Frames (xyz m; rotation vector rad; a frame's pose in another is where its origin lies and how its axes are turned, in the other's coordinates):
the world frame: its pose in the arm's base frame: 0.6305 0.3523 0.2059 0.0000 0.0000 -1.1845
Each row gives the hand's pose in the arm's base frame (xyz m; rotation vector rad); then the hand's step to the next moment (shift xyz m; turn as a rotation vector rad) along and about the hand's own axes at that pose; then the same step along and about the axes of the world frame.
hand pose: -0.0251 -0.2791 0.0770 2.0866 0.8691 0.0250
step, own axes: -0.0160 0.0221 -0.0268 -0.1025 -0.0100 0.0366
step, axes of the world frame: -0.0037 -0.0070 0.0374 0.0491 -0.0976 -0.0018
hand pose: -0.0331 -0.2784 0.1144 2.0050 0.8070 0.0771
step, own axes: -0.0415 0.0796 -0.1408 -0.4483 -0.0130 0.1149
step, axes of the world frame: -0.0667 -0.0190 0.1519 0.1929 -0.4188 0.0416
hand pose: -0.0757 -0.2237 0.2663 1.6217 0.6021 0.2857
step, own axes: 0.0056 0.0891 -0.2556 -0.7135 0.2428 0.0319
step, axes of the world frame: -0.2397 -0.0191 0.1244 0.1913 -0.6424 0.3460
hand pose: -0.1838 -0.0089 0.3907 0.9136 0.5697 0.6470
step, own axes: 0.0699 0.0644 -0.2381 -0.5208 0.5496 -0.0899
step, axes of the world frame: -0.2408 -0.0467 -0.0744 -0.1379 -0.5457 0.5144
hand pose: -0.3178 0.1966 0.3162 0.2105 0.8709 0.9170
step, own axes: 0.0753 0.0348 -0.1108 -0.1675 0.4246 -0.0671
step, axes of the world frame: -0.0837 -0.0519 -0.0972 -0.2459 -0.2859 0.2657
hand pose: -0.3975 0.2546 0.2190 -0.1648 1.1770 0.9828
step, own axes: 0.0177 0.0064 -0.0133 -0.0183 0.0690 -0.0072
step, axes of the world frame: -0.0105 -0.0099 -0.0180 -0.0455 -0.0411 0.0374
